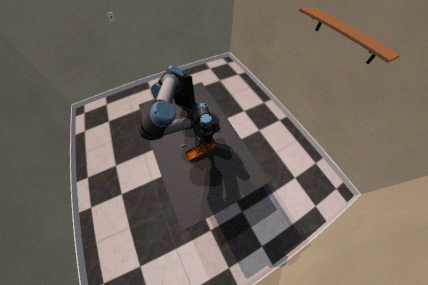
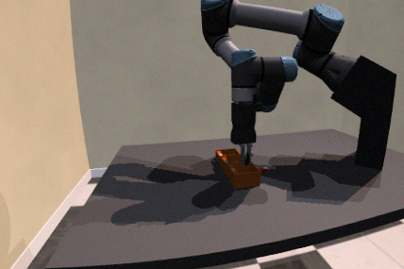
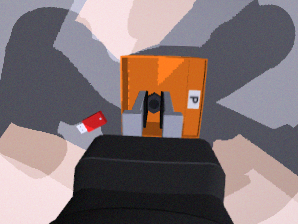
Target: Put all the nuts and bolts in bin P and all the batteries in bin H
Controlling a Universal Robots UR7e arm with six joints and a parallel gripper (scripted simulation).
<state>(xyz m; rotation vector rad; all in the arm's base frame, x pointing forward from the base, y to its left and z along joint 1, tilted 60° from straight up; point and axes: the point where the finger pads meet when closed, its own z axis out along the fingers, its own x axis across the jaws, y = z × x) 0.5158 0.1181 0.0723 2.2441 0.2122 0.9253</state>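
My gripper is now 130 mm past the grey bolt, 180 mm to the left of it and 70 mm above it. From my hand the other things lie so: orange battery (10 mm behind, 80 mm to the right, 60 mm below); then orange three-compartment bin (80 mm to the right, 50 mm below); then dark nut (20 mm below).
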